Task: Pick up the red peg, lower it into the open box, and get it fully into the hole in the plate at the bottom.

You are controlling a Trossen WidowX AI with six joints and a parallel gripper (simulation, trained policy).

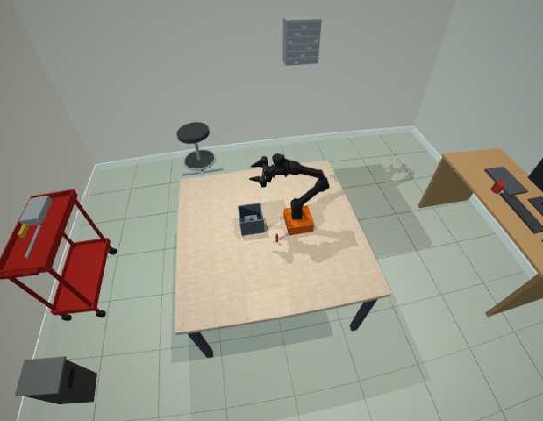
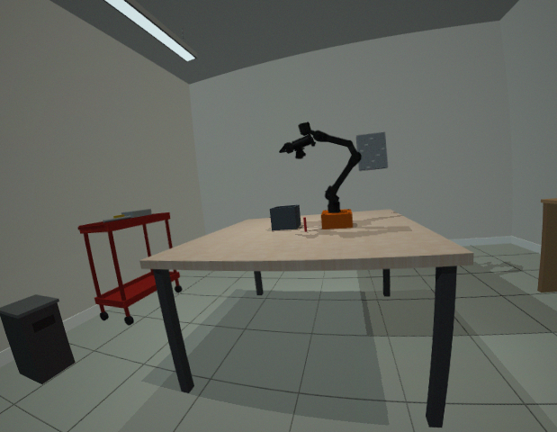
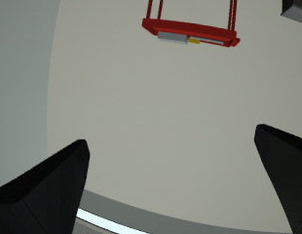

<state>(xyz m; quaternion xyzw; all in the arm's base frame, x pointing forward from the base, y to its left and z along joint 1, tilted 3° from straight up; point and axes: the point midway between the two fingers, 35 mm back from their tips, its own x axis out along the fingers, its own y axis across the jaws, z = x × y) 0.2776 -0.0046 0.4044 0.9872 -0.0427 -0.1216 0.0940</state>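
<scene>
The red peg is 160 mm behind my gripper tip, 140 mm to the left of it and 450 mm below it. The rest, counted from my gripper tip: grey plate 20 mm ahead, 450 mm below.
</scene>
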